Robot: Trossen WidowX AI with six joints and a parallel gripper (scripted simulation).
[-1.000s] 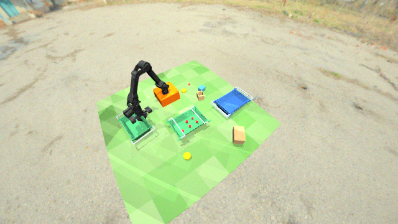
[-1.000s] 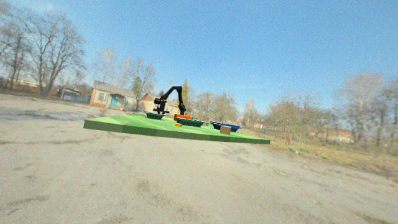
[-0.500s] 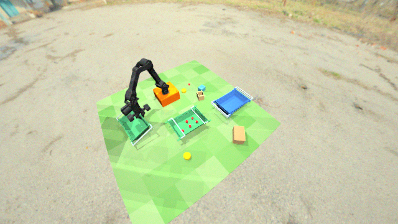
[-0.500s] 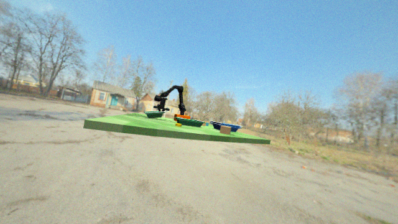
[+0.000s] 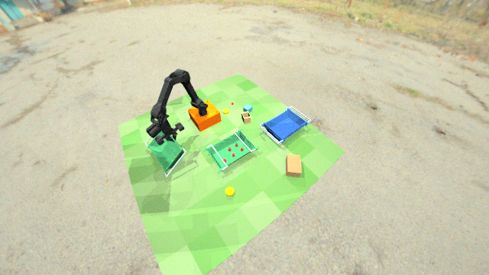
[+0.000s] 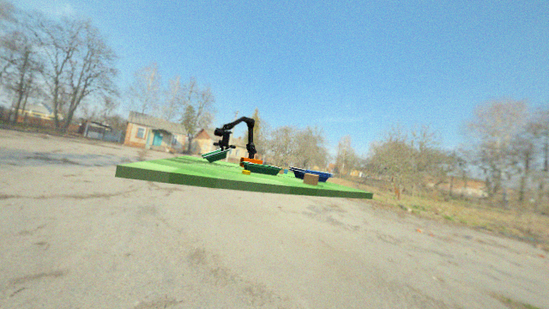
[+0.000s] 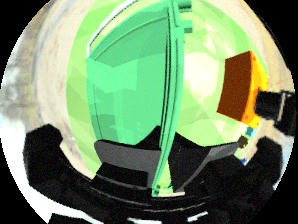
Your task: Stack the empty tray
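Now: the green tray 20 mm ahead of my gripper tip and 80 mm to the right of it. Also, from my gripper tip: small box: 30 mm behind, 550 mm to the left, 70 mm below; cyan cube: 120 mm behind, 610 mm to the left, 60 mm below.
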